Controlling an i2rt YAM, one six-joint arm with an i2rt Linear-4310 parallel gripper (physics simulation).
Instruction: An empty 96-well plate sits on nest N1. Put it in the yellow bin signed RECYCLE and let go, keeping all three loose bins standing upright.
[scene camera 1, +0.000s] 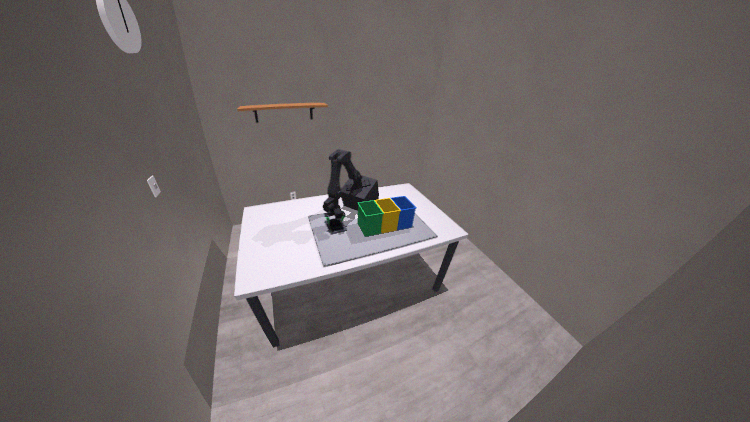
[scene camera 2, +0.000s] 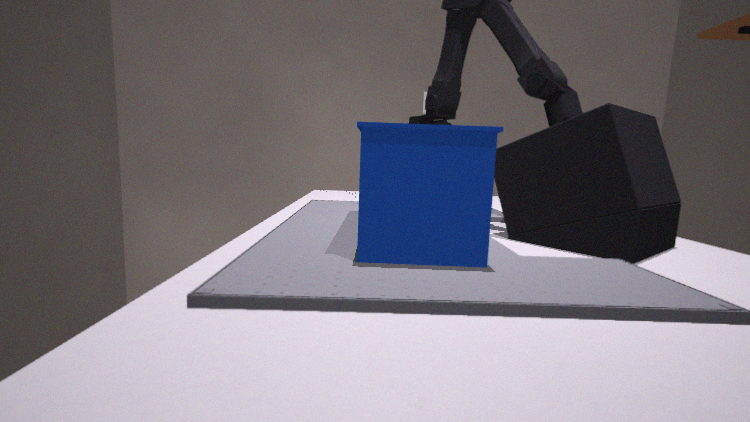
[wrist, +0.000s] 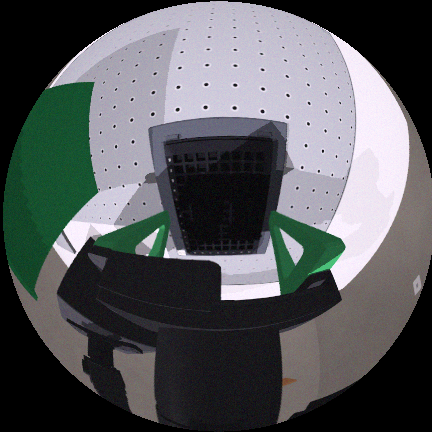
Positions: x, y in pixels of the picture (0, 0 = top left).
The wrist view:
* my gripper: 219, 215
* black 96-well plate: 219, 184
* green bin: 58, 179
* nest: 224, 125
